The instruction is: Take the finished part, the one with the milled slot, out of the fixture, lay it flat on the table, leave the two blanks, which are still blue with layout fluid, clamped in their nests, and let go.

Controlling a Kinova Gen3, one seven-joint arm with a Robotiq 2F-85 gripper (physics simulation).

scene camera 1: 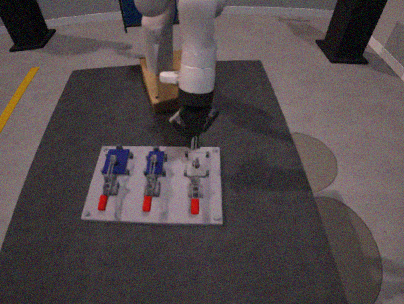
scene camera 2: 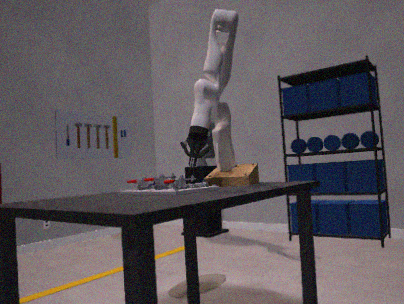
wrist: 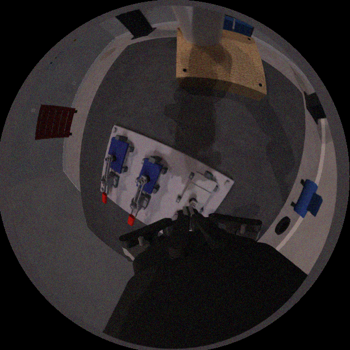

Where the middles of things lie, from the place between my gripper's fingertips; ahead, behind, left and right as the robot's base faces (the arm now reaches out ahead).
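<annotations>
Finished part [wrist: 200, 187]: 7 cm below my hand, 1 cm to the left of it, 1 cm behind it. White fixture plate [scene camera 1: 173, 206]: 9 cm below my hand, 10 cm to the right of it, 4 cm ahead of it.
</annotations>
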